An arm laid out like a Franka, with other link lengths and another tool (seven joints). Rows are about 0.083 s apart.
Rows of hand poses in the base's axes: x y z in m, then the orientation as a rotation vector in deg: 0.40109, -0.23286, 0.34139, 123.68, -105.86, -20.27; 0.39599, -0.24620, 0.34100, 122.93, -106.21, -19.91; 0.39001, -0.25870, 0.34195, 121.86, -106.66, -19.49; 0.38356, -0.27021, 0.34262, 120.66, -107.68, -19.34; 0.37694, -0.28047, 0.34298, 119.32, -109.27, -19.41; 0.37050, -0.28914, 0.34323, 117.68, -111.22, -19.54; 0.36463, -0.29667, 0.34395, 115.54, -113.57, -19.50; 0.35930, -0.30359, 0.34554, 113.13, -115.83, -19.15
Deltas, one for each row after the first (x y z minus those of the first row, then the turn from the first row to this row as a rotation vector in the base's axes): -0.00510, -0.01334, -0.00039, -0.52, 0.07, -0.44; -0.01108, -0.02584, 0.00056, -1.23, 0.22, -1.04; -0.01753, -0.03735, 0.00123, -1.66, 0.29, -2.07; -0.02415, -0.04761, 0.00159, -1.84, 0.24, -3.50; -0.03059, -0.05628, 0.00184, -2.01, 0.17, -5.27; -0.03646, -0.06381, 0.00256, -2.38, 0.06, -7.45; -0.04179, -0.07073, 0.00415, -3.06, -0.05, -9.65
